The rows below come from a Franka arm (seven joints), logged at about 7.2 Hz.
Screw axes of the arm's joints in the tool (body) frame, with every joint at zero. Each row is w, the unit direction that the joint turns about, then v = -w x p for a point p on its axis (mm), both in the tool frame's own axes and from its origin. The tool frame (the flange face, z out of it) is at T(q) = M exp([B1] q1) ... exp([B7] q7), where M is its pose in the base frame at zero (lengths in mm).
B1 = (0, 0, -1, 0, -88, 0)
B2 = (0, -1, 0, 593, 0, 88)
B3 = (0, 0, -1, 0, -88, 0)
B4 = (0, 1, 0, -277, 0, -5.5)
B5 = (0, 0, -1, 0, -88, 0)
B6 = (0, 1, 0, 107, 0, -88)
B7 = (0, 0, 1, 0, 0, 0)
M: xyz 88 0 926 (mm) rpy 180 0 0 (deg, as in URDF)
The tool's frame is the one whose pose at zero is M.
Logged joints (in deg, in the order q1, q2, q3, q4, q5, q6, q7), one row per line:
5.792 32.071 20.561 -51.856 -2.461 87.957 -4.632
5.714 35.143 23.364 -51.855 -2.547 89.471 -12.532
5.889 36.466 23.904 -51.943 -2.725 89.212 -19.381
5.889 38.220 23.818 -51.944 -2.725 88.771 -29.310
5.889 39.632 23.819 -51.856 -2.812 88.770 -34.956
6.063 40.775 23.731 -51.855 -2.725 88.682 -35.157
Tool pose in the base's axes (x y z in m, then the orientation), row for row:
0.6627 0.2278 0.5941 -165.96 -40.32 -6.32
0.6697 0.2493 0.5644 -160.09 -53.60 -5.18
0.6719 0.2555 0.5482 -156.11 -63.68 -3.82
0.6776 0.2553 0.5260 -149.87 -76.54 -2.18
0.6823 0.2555 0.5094 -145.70 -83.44 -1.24
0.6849 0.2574 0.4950 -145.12 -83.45 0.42
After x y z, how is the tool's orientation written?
As a rotation vector, in degrees.
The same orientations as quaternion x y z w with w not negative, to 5 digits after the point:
-0.96801 -0.23518 -0.03686 0.07929
-0.94338 -0.31585 -0.03052 0.09668
-0.92115 -0.37575 -0.02254 0.09896
-0.88587 -0.45242 -0.01289 0.10194
-0.86292 -0.49418 -0.00734 0.10535
-0.86166 -0.49549 0.00249 0.10970

